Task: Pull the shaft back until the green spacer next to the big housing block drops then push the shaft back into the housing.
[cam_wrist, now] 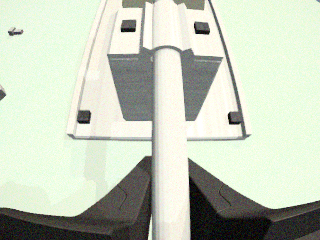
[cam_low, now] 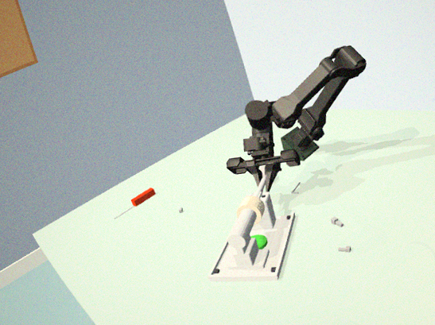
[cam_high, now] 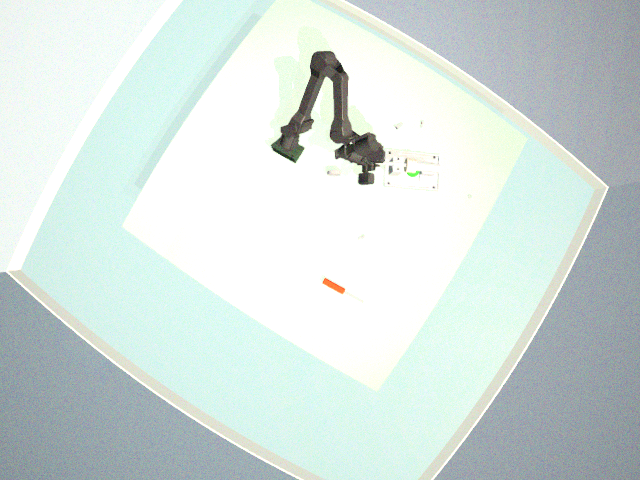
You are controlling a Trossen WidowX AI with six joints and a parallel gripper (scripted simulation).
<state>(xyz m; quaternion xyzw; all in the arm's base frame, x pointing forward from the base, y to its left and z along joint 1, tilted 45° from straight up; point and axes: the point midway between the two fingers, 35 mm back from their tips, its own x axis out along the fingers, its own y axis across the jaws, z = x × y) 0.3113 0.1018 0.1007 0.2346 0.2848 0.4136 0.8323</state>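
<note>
The shaft lies 4 cm ahead of my gripper tip, 3 cm to the left of it and 2 cm above it. The rest, counted from my gripper tip: green spacer (12 cm ahead, 8 cm to the left, 5 cm below); then cream spacer (8 cm ahead, 6 cm to the left, 2 cm above).
</note>
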